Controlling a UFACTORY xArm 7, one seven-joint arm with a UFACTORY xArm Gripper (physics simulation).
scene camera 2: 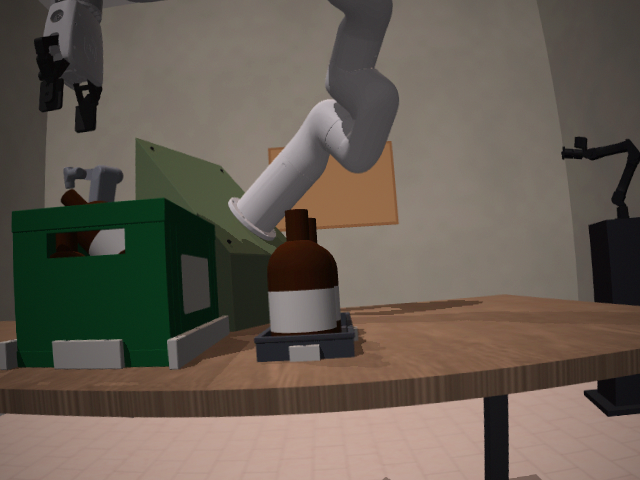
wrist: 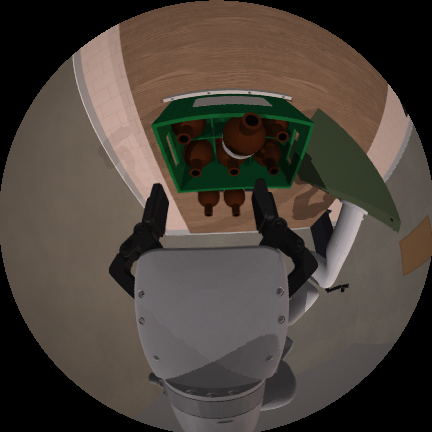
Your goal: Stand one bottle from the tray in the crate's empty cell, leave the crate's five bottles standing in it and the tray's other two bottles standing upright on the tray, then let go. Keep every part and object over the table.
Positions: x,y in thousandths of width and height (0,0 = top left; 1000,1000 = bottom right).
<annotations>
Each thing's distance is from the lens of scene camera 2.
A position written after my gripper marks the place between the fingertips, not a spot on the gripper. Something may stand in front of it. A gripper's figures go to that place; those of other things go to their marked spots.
my gripper (scene camera 2: 107,253): 0.70 m
brown bottle (scene camera 2: 157,505): 0.66 m
</annotations>
